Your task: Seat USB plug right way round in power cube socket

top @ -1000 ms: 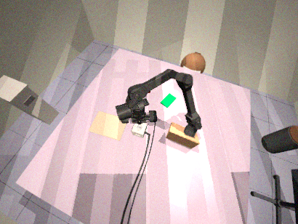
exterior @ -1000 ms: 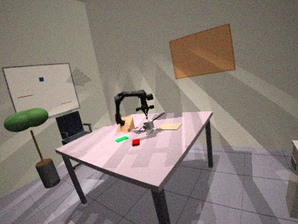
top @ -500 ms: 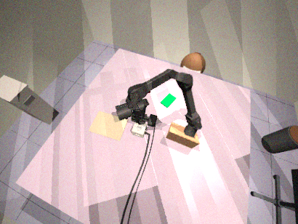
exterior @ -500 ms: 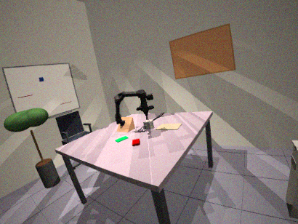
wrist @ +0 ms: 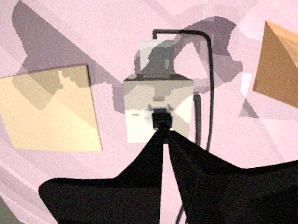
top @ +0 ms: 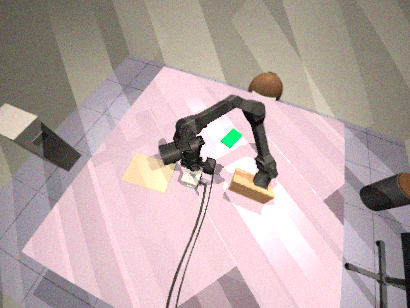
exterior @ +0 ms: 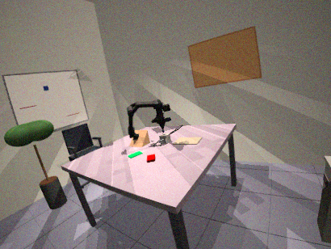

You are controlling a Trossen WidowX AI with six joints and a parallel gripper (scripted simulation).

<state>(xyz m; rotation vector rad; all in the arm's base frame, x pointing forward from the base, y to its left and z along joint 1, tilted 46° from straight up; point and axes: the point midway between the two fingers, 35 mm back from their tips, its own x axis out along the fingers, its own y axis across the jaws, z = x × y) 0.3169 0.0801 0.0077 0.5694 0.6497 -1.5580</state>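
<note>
My gripper tip is now 2 cm above the dark USB plug. Also, from my gripper tip: green block (13 cm behind, 30 cm to the right, 13 cm below); red block (8 cm ahead, 35 cm to the right, 13 cm below); pale yellow sheet (22 cm ahead, 4 cm to the left, 13 cm below).
</note>
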